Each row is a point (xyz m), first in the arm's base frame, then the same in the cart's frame.
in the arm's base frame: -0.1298 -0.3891 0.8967
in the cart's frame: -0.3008 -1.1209 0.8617
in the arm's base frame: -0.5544 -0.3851 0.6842
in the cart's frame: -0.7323 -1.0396 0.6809
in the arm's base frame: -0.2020 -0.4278 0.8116
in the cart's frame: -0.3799 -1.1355 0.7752
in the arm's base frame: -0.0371 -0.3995 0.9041
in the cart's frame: -0.2092 -1.1400 0.8611
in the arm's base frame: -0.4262 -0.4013 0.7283
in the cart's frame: -0.6043 -1.0746 0.7129
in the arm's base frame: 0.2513 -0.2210 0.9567
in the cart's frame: 0.0962 -0.9997 0.9306
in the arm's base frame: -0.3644 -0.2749 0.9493
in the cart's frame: -0.5216 -1.0016 0.9505
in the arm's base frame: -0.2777 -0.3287 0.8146
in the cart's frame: -0.4461 -1.0334 0.8026
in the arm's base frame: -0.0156 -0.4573 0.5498
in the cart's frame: -0.2087 -1.1253 0.5018
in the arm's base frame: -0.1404 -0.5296 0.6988
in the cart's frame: -0.3328 -1.2165 0.6406
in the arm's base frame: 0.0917 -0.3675 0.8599
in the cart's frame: -0.0801 -1.1100 0.8164
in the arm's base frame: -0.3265 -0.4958 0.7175
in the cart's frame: -0.5141 -1.1726 0.6772
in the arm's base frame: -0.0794 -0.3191 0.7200
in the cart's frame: -0.2521 -1.0204 0.6999
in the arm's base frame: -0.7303 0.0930 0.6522
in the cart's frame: -0.8654 -0.5526 0.7564
